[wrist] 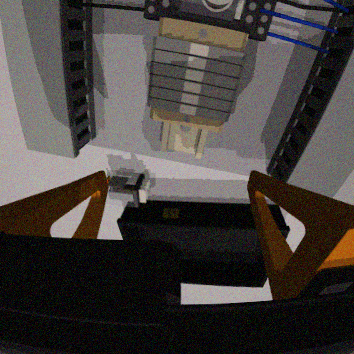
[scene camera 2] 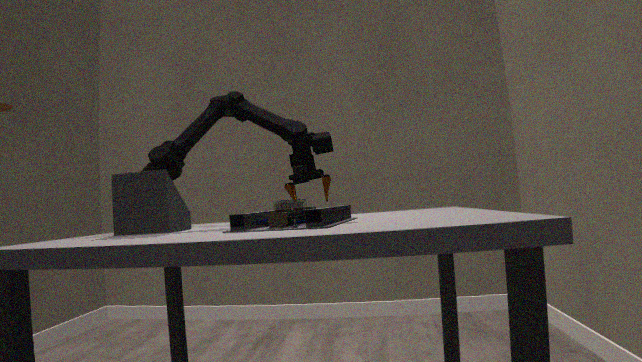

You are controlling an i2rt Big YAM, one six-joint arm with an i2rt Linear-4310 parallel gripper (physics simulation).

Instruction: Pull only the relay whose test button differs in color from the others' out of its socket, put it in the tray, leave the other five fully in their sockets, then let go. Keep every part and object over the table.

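Frame: origin at the arm's base, x back, y left, z down, level; metres.
Seen in the pictures: gripper, fingertip midpoint: (wrist: 177,178) (scene camera 2: 312,204); arm's base at its link origin: (scene camera 2: 144,190).
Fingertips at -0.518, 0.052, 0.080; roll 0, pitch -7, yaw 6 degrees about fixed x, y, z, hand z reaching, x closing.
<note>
Pixels of each thing's top centre, then the offset from my fingertips to it, as dx, dy, dz. "*": a spot on its surface instead.
- black tray at a spot on its surface: (wrist: 220,240) * +0.033, +0.129, +0.050
- socket at a spot on its surface: (wrist: 257,21) * +0.052, -0.085, +0.034
- rail with grey terminal blocks, top centre: (wrist: 192,80) +0.014, -0.057, +0.006
- beige end piece at a spot on its surface: (wrist: 184,140) * +0.001, -0.004, +0.049
My gripper (scene camera 2: 311,201) (wrist: 177,178) is open and empty, fingers wide apart, low over the panel side of the tray. A small grey, clear-bodied relay (wrist: 131,186) lies on its side on the table, outside the black tray (wrist: 220,240), between its edge and the panel. It is close to the left fingertip in the wrist view, with a trace of orange at its left end. The tray's inside is partly hidden by the gripper. Part of a socket (wrist: 257,21) shows at the wrist view's top; clear relays (scene camera 2: 290,204) stand on the panel. Their button colors cannot be told.
Slotted wire ducts (wrist: 77,75) (wrist: 320,85) flank a rail with grey terminal blocks (wrist: 170,75) and a beige end piece (wrist: 184,140). Blue wires (wrist: 300,22) run from the socket to the right duct. The table's edge (scene camera 2: 400,243) is at the front in the scene view.
</note>
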